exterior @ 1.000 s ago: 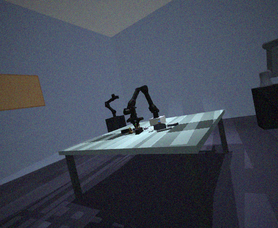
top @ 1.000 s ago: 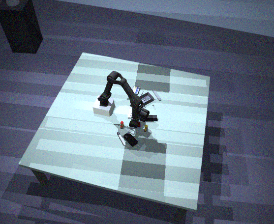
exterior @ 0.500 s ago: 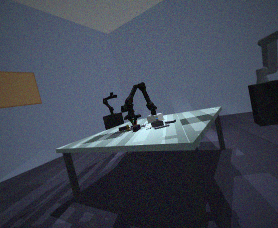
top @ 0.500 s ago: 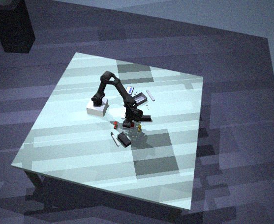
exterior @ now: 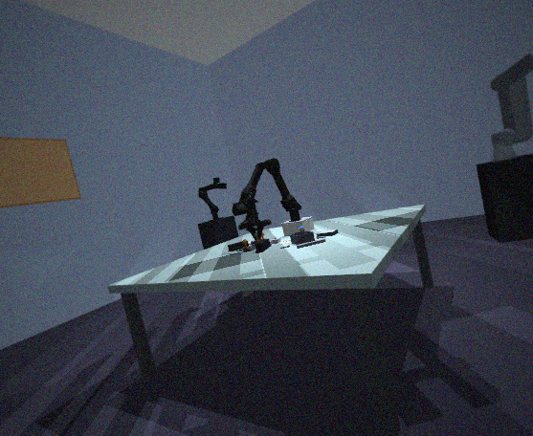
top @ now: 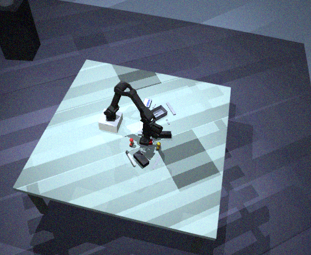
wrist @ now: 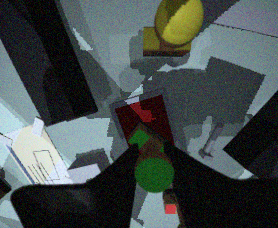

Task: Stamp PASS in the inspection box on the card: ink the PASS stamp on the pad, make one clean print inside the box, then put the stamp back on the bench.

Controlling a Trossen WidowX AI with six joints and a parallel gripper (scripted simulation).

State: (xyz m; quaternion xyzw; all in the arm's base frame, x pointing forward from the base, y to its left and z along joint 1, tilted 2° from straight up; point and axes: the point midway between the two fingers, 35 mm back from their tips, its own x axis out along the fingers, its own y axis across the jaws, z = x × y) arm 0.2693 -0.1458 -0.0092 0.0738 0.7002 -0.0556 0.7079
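My gripper tip is now right at the green-knobbed stamp. Round my gripper tip: red ink pad 3 cm below; then yellow stamp 9 cm ahead, 3 cm to the right, 2 cm below; then grey tile 8 cm to the left, 4 cm behind, 2 cm below.
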